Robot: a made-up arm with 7 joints. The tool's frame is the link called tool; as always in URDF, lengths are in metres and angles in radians.
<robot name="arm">
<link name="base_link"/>
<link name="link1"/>
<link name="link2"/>
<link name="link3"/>
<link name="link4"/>
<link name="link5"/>
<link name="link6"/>
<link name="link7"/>
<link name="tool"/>
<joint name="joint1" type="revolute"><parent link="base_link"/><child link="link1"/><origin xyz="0.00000 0.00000 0.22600" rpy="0.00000 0.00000 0.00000"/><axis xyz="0 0 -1"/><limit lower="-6.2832" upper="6.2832"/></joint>
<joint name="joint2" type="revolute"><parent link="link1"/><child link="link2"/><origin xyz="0.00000 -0.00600 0.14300" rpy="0.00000 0.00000 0.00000"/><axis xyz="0 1 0"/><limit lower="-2.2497" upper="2.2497"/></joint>
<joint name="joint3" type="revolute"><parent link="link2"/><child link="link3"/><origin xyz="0.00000 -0.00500 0.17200" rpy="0.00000 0.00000 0.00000"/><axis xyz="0 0 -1"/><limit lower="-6.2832" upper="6.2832"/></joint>
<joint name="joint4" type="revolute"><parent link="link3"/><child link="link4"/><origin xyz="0.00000 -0.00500 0.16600" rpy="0.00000 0.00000 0.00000"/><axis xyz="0 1 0"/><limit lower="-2.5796" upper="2.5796"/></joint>
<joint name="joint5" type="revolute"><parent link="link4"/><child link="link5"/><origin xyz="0.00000 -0.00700 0.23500" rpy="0.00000 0.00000 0.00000"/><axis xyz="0 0 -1"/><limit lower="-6.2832" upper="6.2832"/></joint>
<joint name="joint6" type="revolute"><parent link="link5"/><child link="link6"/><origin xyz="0.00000 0.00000 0.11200" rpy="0.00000 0.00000 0.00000"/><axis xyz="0 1 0"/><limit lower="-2.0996" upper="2.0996"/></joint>
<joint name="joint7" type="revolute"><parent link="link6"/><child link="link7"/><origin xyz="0.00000 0.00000 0.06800" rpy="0.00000 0.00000 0.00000"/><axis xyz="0 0 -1"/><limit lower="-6.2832" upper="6.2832"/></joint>
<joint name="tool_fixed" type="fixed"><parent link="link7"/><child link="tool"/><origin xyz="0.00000 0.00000 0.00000" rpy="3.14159 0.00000 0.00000"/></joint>
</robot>
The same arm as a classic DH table. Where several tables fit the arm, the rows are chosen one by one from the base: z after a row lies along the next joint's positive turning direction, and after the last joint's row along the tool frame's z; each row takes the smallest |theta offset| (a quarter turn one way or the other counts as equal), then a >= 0, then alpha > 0; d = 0 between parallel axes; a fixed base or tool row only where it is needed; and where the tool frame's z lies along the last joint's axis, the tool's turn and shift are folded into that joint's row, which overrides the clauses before.
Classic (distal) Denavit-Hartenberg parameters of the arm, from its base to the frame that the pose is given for. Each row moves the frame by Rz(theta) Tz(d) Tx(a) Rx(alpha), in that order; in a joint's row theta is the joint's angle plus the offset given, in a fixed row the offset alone. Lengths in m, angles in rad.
base (fixed): a 0; alpha 3.1416; d 0; theta_offset 0
joint1: a 0; alpha 1.5708; d -0.369; theta_offset 0
joint2: a 0; alpha -1.5708; d -0.011; theta_offset 0
joint3: a 0; alpha 1.5708; d -0.338; theta_offset 0
joint4: a 0; alpha -1.5708; d -0.012; theta_offset 0
joint5: a 0; alpha 1.5708; d -0.347; theta_offset 0
joint6: a 0; alpha -1.5708; d 0; theta_offset 0
joint7: a 0; alpha 0; d -0.068; theta_offset 0
Joint limits (rad, base to tool): -6.2832..6.2832 -2.2497..2.2497 -6.2832..6.2832 -2.5796..2.5796 -6.2832..6.2832 -2.0996..2.0996 -6.2832..6.2832

